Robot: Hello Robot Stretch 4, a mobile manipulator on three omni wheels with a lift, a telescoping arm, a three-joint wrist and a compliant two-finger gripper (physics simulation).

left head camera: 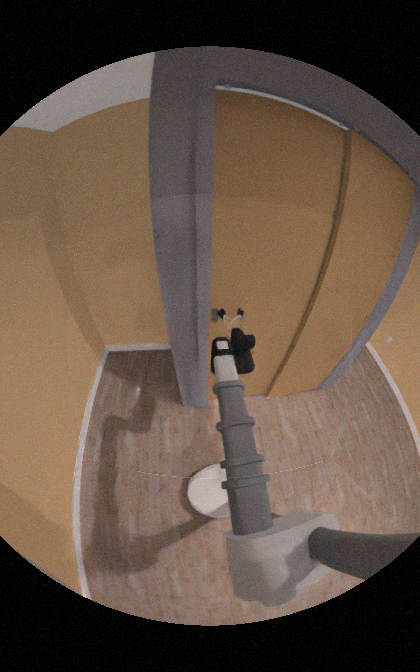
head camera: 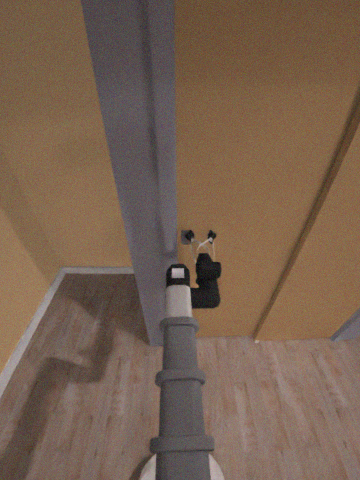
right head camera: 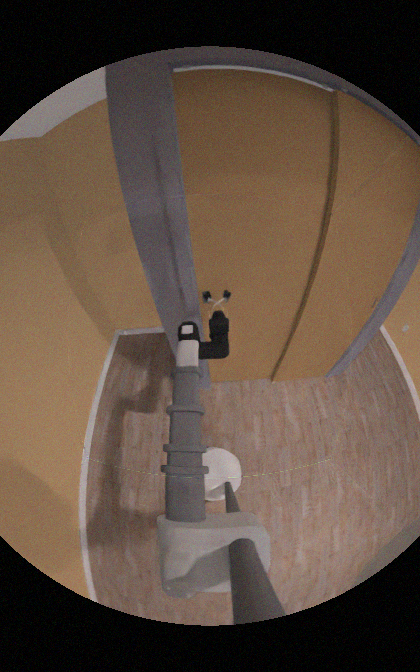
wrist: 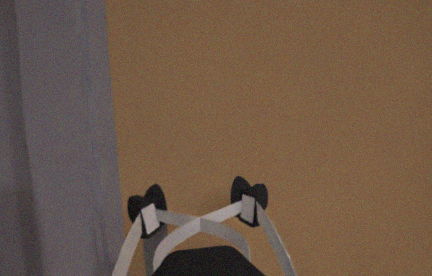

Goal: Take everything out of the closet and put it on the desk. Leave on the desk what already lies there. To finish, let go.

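Where they show: gripper, between the fingertips: [head camera: 200, 231] [right head camera: 216, 291] [wrist: 198, 196]; robot's base, origin of its link: [right head camera: 213, 472].
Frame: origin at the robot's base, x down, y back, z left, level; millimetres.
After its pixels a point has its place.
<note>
The closet's tan left sliding door [head camera: 240, 150] {x -1333, y -818, z -224 mm} [left head camera: 270, 225] [right head camera: 250, 200] {x -1423, y -818, z -244 mm} [wrist: 300, 100] {x -1131, y -818, z -230 mm} is closed. The right door [head camera: 325, 250] {x -906, y -765, z -697 mm} [left head camera: 370, 250] [right head camera: 365, 250] {x -1291, y -763, z -844 mm} stands beyond a dark vertical seam. A small grey handle [head camera: 184, 237] {x -944, y -834, z -36 mm} [left head camera: 215, 314] sits near the left edge of the left door; in the wrist view it is partly hidden behind the left finger. My gripper [head camera: 201, 235] {x -1043, y -743, z -94 mm} [left head camera: 231, 313] [right head camera: 217, 296] {x -1043, y -743, z -94 mm} [wrist: 198, 196] {x -1043, y -743, z -94 mm} is open and empty in front of this door, its left fingertip close to the handle; contact cannot be told. The closet's contents are hidden; the desk does not show.
The grey-blue closet frame post [head camera: 130, 125] {x -1422, y -761, z 129 mm} [left head camera: 180, 200] [right head camera: 150, 175] {x -1556, y -761, z 95 mm} [wrist: 60, 125] {x -1118, y -745, z 25 mm} stands close to the left of my gripper. Tan wall [left head camera: 30, 300] [right head camera: 40, 300] {x -1077, y -905, z 1172 mm} with a white baseboard runs on the left. Wooden floor [head camera: 300, 400] {x 28, y -376, z -766 mm} [left head camera: 350, 450] [right head camera: 300, 450] {x 28, y -82, z -732 mm} lies before the closet.
</note>
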